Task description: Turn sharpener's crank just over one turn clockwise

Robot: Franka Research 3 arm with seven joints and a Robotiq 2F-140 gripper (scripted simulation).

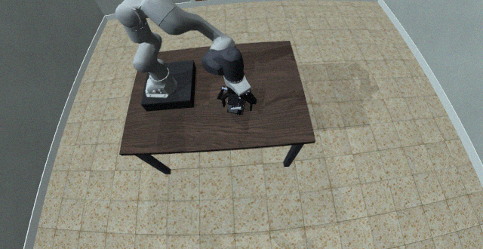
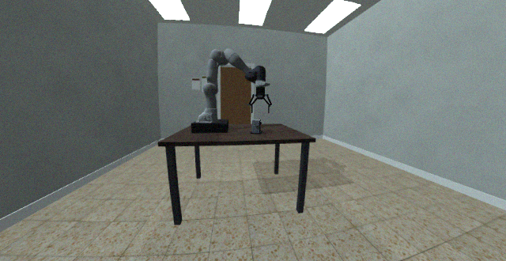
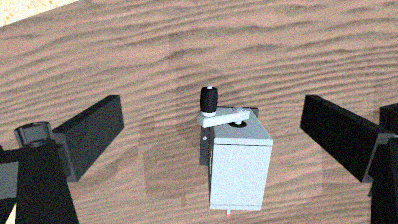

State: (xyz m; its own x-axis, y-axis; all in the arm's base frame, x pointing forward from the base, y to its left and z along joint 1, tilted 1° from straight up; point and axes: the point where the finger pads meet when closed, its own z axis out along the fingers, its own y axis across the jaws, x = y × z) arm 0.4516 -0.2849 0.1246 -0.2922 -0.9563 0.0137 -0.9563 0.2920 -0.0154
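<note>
Now: the sharpener crank 30 mm to the left of my hand and 110 mm below it.
</note>
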